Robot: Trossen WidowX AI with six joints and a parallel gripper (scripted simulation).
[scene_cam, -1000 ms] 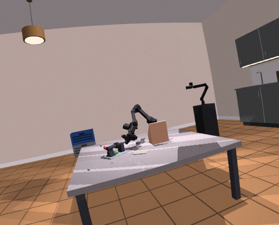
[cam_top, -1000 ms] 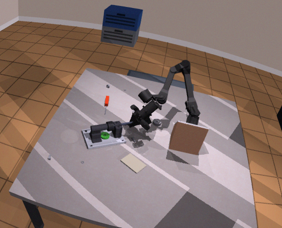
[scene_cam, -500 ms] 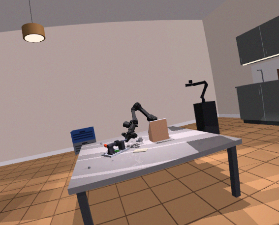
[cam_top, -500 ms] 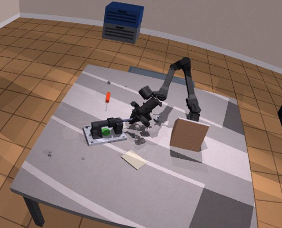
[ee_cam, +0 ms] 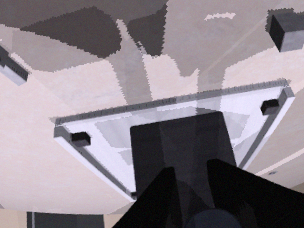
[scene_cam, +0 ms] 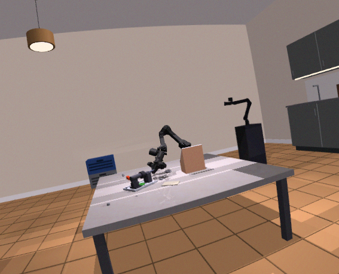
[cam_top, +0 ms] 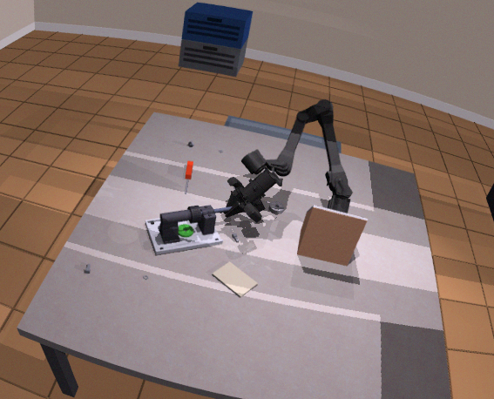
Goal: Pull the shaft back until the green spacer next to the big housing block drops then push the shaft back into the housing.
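The thin shaft lies 50 mm ahead of my gripper tip, 40 mm to the left of it and 30 mm above it. From my gripper tip the other things lie so: green spacer: 110 mm ahead, 80 mm to the left, 40 mm below; then beige card: 220 mm to the left, 90 mm behind, 50 mm below; then toothed disc: 170 mm to the right, 160 mm behind, 50 mm below.
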